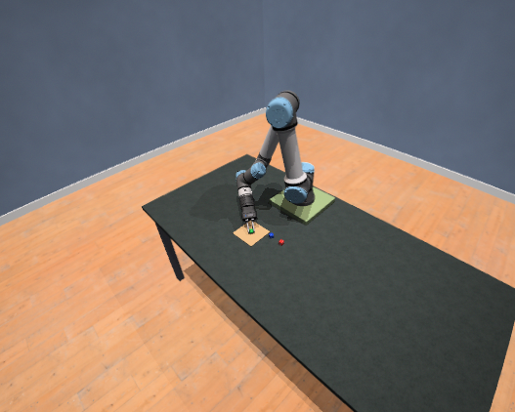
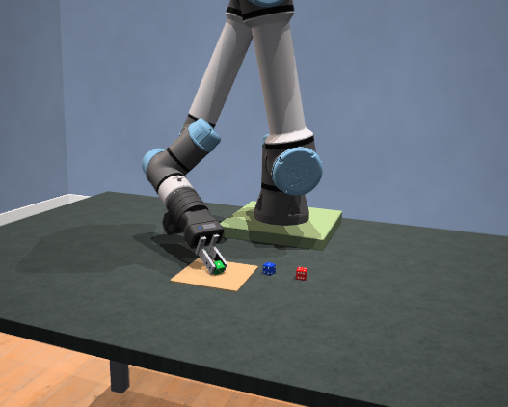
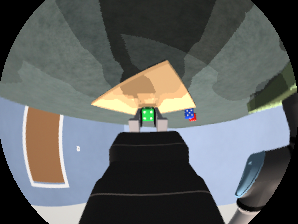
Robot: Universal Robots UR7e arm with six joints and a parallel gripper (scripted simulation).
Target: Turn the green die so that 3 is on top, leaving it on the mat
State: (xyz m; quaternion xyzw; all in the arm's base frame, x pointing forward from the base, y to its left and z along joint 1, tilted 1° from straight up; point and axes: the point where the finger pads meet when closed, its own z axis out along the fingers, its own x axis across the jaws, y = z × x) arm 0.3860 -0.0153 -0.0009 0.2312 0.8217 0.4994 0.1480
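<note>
Right now the green die is 1 cm to the left of my hand and 1 cm below it. From my hand the other things lie so: red die (6 cm behind, 17 cm to the left, 1 cm below); tan mat (2 cm below); blue die (5 cm behind, 10 cm to the left, 1 cm below).
</note>
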